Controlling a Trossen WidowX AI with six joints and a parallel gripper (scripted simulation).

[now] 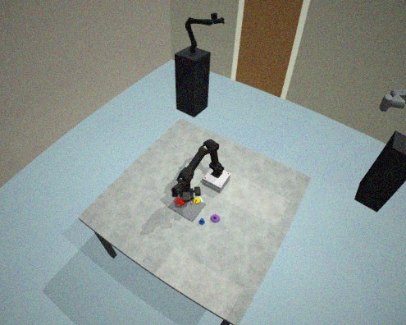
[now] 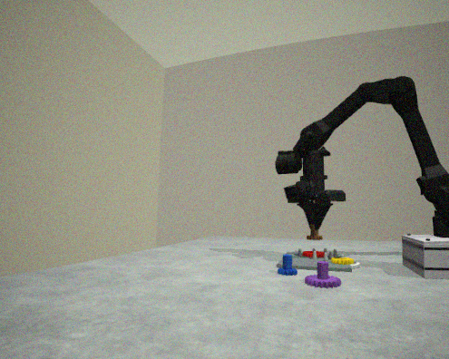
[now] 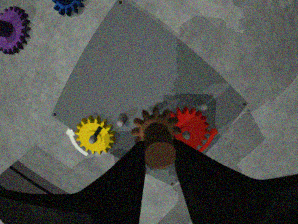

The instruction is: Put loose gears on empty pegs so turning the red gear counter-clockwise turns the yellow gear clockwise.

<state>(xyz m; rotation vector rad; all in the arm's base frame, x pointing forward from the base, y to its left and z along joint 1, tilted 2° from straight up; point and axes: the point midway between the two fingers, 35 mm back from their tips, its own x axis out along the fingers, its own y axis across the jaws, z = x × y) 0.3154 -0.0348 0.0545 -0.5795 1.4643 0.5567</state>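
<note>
Right now my gripper tip is 70 mm above the red gear, 50 mm to the left of it and 10 mm short of it. Round my gripper tip: brown gear: 10 mm below; yellow gear: 70 mm below, 70 mm behind, 40 mm to the left; white arrow: 100 mm behind, 80 mm below, 50 mm to the left.
</note>
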